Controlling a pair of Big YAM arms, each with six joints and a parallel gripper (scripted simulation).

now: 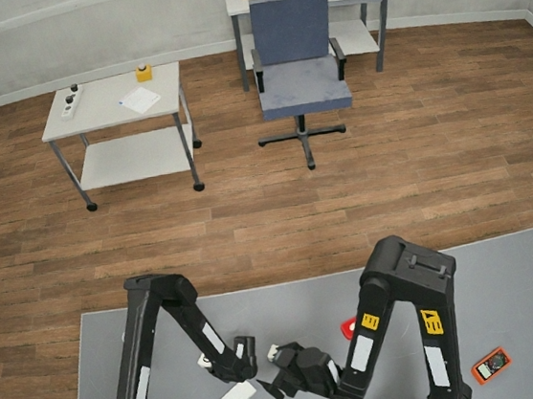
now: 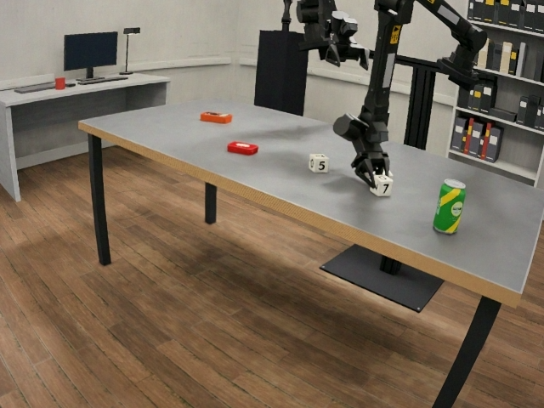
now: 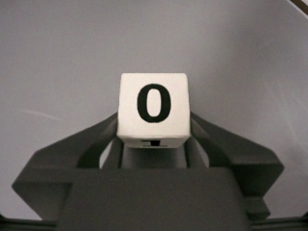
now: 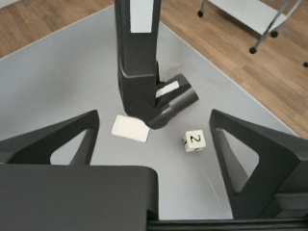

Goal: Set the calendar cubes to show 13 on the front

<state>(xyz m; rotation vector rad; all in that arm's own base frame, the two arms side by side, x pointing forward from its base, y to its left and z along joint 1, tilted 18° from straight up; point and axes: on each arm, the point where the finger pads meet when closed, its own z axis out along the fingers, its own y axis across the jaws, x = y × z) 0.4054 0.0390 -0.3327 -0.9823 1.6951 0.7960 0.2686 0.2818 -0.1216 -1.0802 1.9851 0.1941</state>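
Now: left hand 12 cm past the white calendar tray, 8 cm to the left of it and 1 cm above it. From my left hand the other things lie so: red box: 49 cm to the right, 3 cm ahead, 1 cm below.
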